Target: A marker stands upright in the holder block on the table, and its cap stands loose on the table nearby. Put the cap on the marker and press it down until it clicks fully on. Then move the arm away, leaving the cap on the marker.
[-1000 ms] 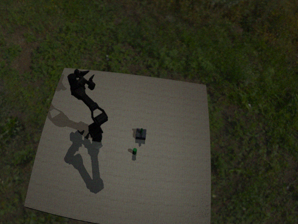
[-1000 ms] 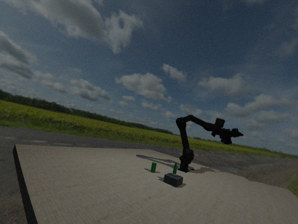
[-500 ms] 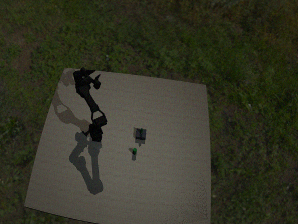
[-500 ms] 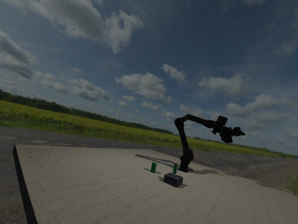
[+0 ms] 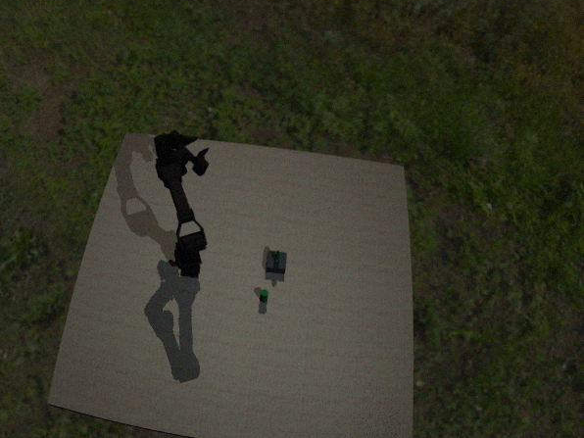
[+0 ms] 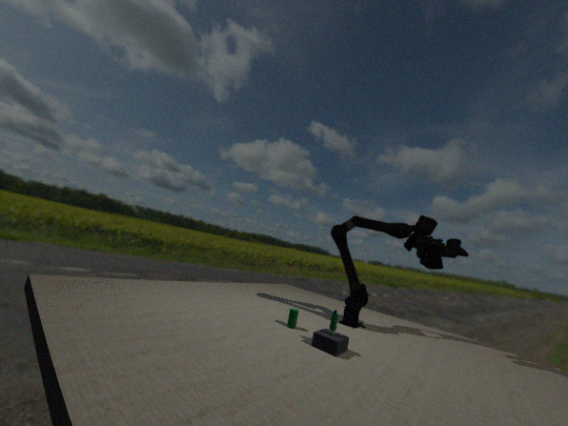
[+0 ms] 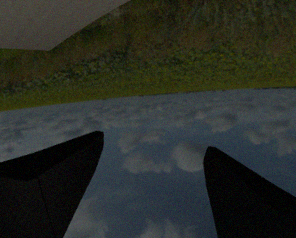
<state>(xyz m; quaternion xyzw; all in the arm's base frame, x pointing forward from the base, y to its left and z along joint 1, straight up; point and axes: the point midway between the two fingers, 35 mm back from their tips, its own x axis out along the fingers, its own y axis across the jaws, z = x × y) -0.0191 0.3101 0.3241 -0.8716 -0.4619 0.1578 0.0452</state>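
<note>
Now: the green cap 42 cm to the right of my gripper tip, 29 cm below it and 28 cm ahead of it. From my gripper tip the other things lie so: dark holder block (32 cm ahead, 30 cm below, 27 cm to the right).
</note>
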